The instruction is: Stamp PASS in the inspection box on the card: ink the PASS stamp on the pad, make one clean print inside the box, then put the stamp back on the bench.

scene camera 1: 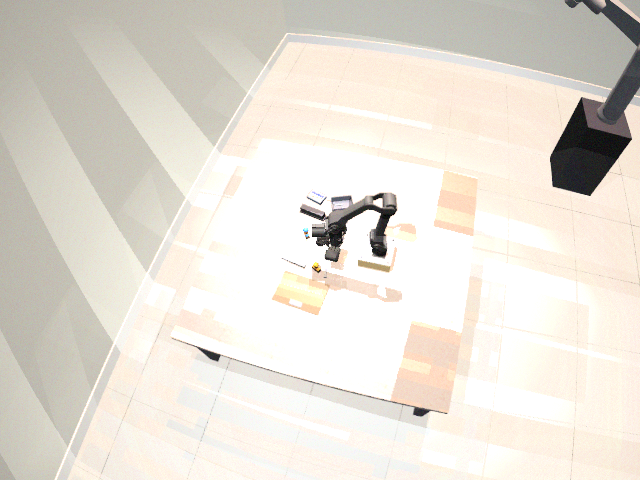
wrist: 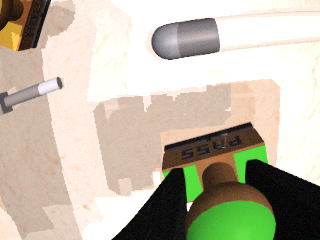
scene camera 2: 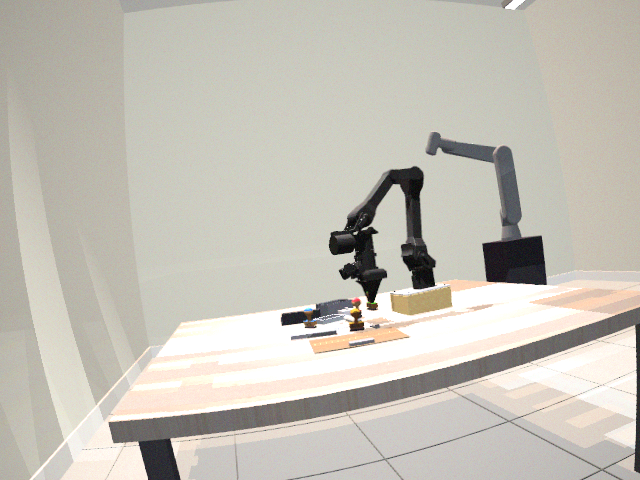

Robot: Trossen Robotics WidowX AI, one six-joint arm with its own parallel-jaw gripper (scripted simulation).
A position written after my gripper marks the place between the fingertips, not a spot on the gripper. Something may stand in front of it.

Observation:
In view: my gripper (scene camera 2: 371, 302) and a brown card (scene camera 1: 294, 290).
The brown card also shows in scene camera 2 (scene camera 2: 385, 335). My gripper shows as well in the wrist view (wrist: 215, 174). The wrist view misses the brown card: it is out of frame.

